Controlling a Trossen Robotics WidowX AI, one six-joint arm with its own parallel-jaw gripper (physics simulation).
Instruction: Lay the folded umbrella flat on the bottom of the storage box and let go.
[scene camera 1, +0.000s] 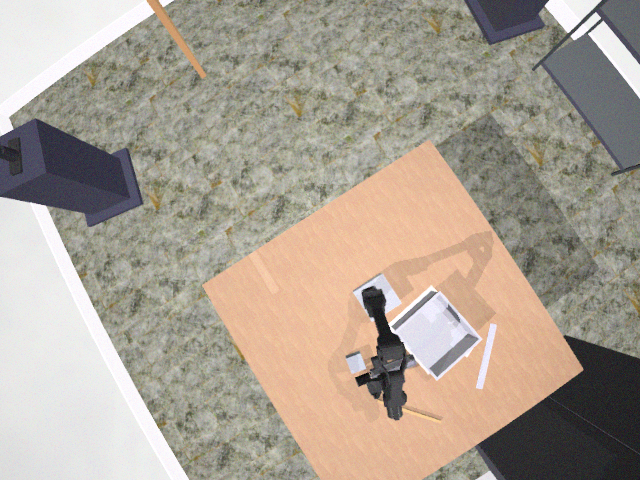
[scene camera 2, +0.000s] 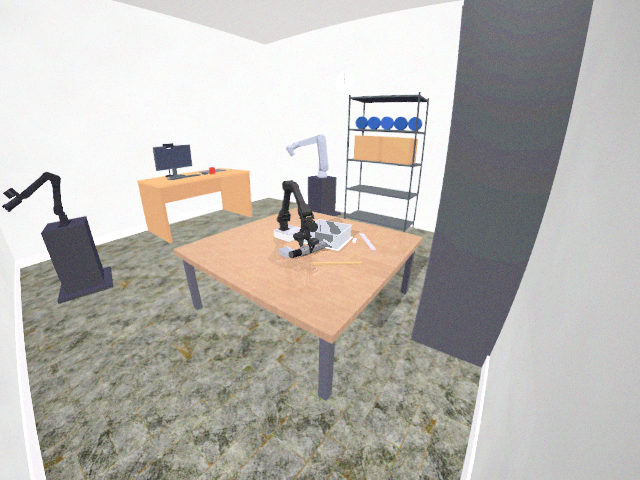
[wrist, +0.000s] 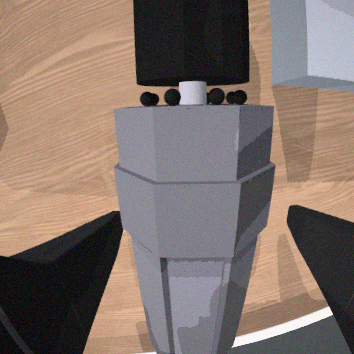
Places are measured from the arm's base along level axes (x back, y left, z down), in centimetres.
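Where they show: gripper, fingertip midpoint: (scene camera 2: 306, 250) (wrist: 206, 217); arm's base, link origin: (scene camera 1: 370, 294) (scene camera 2: 284, 229).
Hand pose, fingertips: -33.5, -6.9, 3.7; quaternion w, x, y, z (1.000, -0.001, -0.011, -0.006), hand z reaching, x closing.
Each offset is from my fingertips to the top centre of the thing, as dx, dy, dz. Level surfaces: height alone.
The folded umbrella @[-0.7, +1.3, -3.9] (scene camera 1: 363, 380) (scene camera 2: 295, 253) (wrist: 195, 215) has a black handle and a grey hexagonal body that narrows toward the storage box @[+8.1, +26.9, -7.7] (scene camera 1: 455, 355) (scene camera 2: 339, 236) (wrist: 287, 330). The box is white-walled and open-topped. The umbrella is outside it over the table, with its narrow end at the near box side; whether that end touches the box is hidden. My gripper (wrist: 206, 217) is open, its two black fingers apart on either side of the umbrella's grey body, with gaps on both sides. In both scene views the arm hides most of the fingers.
A pale blue-grey block @[+7.1, -9.9, -1.6] (scene camera 1: 355, 362) (scene camera 2: 285, 252) (wrist: 327, 45) sits beside the umbrella's handle. A thin wooden stick @[-22.6, +4.6, +0.8] (scene camera 1: 424, 414) (scene camera 2: 338, 263) lies nearby on the table @[dz +2.0] (scene camera 1: 320, 237) (scene camera 2: 310, 294). A white strip @[-12.7, +46.6, +1.8] (scene camera 1: 485, 356) (scene camera 2: 367, 241) lies beyond the box.
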